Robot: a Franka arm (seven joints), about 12 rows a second.
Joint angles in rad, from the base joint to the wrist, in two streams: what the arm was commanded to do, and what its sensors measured. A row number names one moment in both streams.
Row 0, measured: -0.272 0.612 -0.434 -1.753 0.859 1.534 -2.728
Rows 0 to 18, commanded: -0.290 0.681 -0.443 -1.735 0.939 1.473 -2.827; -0.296 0.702 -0.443 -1.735 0.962 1.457 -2.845; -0.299 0.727 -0.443 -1.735 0.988 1.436 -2.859; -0.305 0.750 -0.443 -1.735 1.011 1.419 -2.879; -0.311 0.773 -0.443 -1.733 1.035 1.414 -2.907; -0.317 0.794 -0.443 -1.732 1.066 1.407 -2.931; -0.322 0.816 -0.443 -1.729 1.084 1.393 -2.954; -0.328 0.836 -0.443 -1.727 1.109 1.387 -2.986; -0.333 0.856 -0.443 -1.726 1.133 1.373 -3.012; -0.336 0.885 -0.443 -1.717 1.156 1.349 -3.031; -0.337 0.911 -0.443 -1.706 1.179 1.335 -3.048; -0.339 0.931 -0.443 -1.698 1.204 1.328 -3.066; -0.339 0.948 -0.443 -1.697 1.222 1.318 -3.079; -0.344 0.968 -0.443 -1.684 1.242 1.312 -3.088; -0.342 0.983 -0.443 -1.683 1.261 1.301 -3.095; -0.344 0.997 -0.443 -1.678 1.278 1.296 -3.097; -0.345 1.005 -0.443 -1.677 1.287 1.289 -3.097; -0.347 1.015 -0.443 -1.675 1.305 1.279 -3.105; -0.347 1.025 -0.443 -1.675 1.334 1.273 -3.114
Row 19, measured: -0.326 0.985 -0.440 -1.682 1.290 1.310 -2.829
